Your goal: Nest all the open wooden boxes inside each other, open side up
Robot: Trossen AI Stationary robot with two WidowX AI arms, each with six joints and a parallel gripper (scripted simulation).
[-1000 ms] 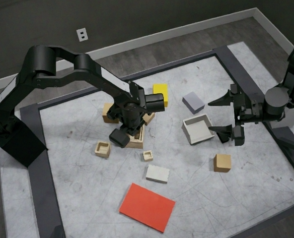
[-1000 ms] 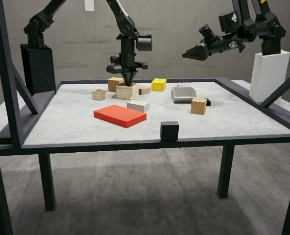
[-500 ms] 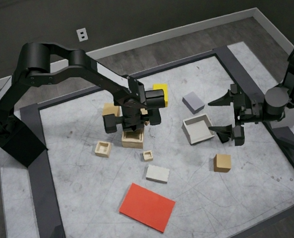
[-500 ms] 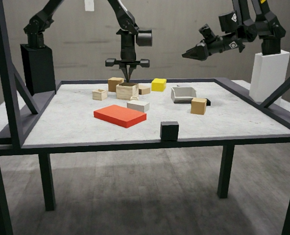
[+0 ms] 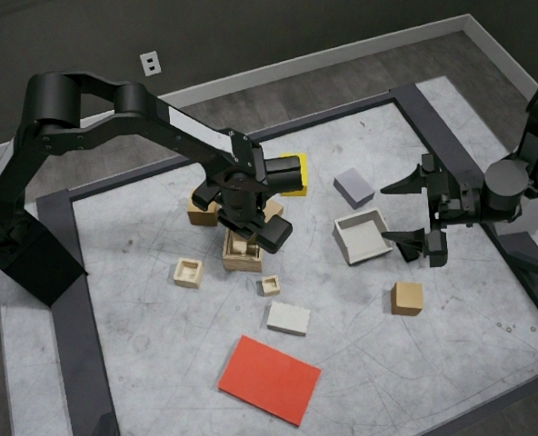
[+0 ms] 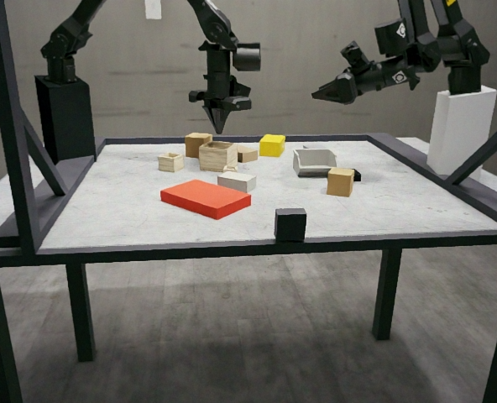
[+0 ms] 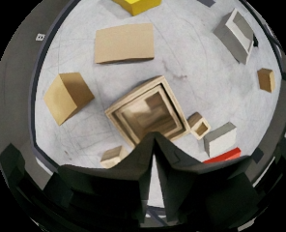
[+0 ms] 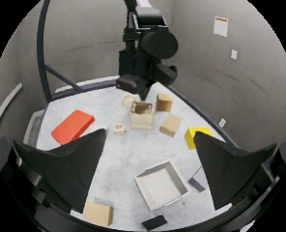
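Right now my right hand is 5 cm short of the white tray, 2 cm to the right of it and 19 cm above it. The rest, counted from my right hand: black block 2 cm ahead, 7 cm to the right, 21 cm below; then grey block 18 cm ahead, 1 cm to the left, 20 cm below; then white block 9 cm behind, 20 cm to the left, 20 cm below.
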